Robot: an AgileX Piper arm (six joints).
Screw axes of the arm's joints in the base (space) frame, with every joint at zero. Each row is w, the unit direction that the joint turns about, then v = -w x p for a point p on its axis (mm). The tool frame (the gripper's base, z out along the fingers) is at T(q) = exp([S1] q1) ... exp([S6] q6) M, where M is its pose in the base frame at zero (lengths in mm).
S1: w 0 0 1 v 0.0 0.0 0.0
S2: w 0 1 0 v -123.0 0.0 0.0
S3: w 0 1 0 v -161.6 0.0 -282.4
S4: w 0.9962 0 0.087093 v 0.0 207.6 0.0
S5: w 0 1 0 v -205.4 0.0 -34.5
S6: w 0.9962 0 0.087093 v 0.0 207.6 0.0
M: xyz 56.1 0.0 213.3 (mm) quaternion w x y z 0.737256 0 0.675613 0
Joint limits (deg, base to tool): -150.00..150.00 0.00..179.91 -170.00..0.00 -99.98..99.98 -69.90..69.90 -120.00..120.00
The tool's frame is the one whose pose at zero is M.
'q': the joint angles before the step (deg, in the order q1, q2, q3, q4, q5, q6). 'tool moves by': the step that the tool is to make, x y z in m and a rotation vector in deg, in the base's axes. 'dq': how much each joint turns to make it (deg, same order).
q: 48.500, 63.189, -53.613, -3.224, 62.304, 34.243
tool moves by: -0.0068, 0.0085, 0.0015, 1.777, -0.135, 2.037
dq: 2.838, -0.023, -0.132, 0.680, -1.253, 0.887
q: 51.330, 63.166, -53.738, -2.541, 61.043, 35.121
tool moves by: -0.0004, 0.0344, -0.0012, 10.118, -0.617, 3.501
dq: 3.628, 3.316, -0.443, 5.953, -11.327, -0.654
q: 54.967, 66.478, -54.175, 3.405, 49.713, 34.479
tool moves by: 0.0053, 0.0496, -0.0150, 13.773, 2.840, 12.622
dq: -0.118, 8.071, -0.002, 28.377, -12.743, -28.049
